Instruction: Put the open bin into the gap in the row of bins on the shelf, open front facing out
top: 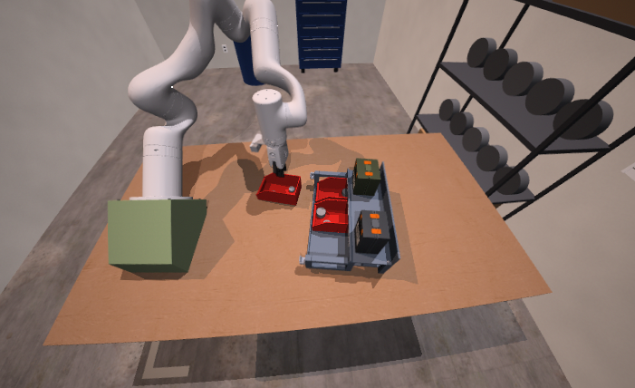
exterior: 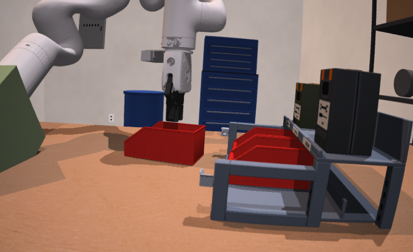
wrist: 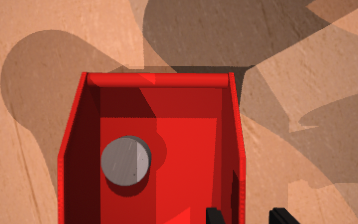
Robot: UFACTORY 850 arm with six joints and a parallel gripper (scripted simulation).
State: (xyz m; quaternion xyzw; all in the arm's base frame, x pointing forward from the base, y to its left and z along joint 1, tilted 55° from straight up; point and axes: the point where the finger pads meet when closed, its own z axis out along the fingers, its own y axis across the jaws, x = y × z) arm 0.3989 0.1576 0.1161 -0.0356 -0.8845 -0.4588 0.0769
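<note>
My gripper is now 90 mm above the grey disc, 70 mm to the left of it and 40 mm past it. Round my hand: grey shelf 260 mm ahead, 180 mm to the right, 30 mm below.
</note>
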